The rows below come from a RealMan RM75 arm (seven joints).
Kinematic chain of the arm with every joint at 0, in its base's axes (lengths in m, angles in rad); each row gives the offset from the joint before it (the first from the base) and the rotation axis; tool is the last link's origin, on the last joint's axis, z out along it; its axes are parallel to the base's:
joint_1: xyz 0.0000 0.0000 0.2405 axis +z
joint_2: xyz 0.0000 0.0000 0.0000 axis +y
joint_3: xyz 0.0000 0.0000 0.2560 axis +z
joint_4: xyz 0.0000 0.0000 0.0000 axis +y
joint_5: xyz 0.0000 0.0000 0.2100 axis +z
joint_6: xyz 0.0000 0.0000 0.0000 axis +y
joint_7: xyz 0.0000 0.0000 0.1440 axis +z
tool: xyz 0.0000 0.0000 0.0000
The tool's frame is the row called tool.
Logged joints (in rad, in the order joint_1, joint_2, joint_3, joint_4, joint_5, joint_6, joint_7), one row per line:
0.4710 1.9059 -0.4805 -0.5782 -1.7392 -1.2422 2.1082
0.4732 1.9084 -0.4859 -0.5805 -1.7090 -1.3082 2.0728
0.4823 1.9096 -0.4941 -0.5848 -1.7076 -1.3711 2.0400
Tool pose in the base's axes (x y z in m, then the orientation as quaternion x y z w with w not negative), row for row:
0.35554 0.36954 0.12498 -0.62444 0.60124 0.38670 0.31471
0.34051 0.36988 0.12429 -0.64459 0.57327 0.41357 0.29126
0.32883 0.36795 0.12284 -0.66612 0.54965 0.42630 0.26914
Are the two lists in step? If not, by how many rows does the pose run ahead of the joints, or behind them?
The pose runs 1 row behind the joints: the pose in row i belongs to the joints in row i - 1.
